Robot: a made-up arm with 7 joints.
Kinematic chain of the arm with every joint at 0, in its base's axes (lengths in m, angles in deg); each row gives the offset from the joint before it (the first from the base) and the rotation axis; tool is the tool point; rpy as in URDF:
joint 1: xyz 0.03 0 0.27 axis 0 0.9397 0.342
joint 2: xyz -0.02 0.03 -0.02 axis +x
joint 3: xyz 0.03 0 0.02 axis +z
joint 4: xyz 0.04 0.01 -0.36 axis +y
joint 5: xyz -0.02 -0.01 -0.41 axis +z
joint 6: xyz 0 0.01 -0.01 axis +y
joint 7: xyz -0.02 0 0.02 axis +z
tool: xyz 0 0.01 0 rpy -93.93 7.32 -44.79
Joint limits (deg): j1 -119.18..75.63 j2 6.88..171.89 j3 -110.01..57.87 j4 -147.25..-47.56 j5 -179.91..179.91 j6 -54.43..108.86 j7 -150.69..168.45
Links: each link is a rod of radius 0.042 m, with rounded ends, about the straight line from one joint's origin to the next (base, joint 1, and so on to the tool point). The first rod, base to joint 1, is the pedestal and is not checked.
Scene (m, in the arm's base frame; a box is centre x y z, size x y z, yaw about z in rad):
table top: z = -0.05
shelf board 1: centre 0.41 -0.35 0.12 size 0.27 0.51 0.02 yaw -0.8
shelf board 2: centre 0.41 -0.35 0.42 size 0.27 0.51 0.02 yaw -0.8
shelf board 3: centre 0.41 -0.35 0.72 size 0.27 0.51 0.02 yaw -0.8
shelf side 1: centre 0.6 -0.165 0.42 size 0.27 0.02 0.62 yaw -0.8
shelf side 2: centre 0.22 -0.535 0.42 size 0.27 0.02 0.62 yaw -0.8
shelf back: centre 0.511 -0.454 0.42 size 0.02 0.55 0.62 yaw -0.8
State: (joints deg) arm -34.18 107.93 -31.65 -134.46 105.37 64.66 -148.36
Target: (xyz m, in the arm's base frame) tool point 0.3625 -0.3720 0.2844
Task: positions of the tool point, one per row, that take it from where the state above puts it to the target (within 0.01 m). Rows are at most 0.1 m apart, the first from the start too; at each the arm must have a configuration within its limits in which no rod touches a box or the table.
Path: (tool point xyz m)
1: 0.3875 0.0277 0.2989
2: 0.3653 -0.0371 0.2999
3: 0.3269 -0.1001 0.3076
4: 0.2723 -0.1534 0.3174
5: 0.3221 -0.2156 0.3154
6: 0.3536 -0.2898 0.3041
7: 0.3625 -0.3720 0.2844

